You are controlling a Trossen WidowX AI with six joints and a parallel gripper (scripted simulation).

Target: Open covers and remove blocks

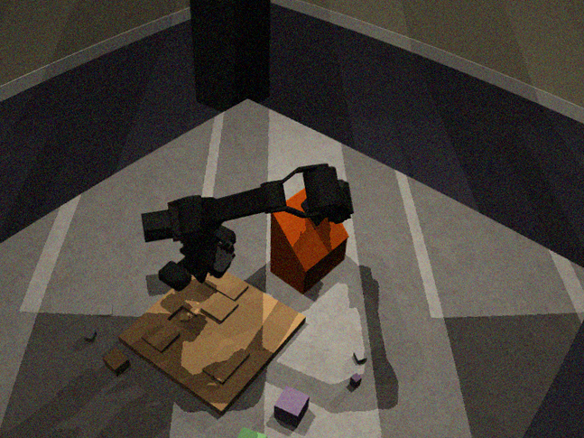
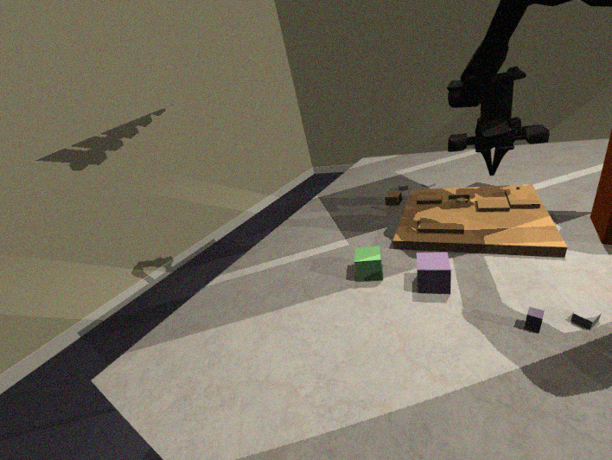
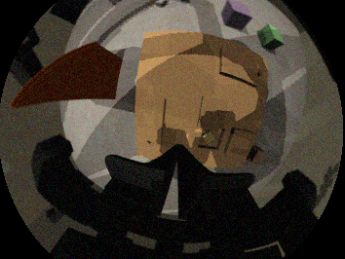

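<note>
Now: gripper tip 70 mm to the right of the tan puzzle board, 60 mm above it and 50 mm short of it. The rest, counted from my gripper tip: brown cube: 240 mm ahead, 70 mm below, 40 mm to the right; then green cube: 310 mm to the left, 220 mm ahead, 60 mm below; then purple cube: 320 mm to the left, 110 mm ahead, 60 mm below.
</note>
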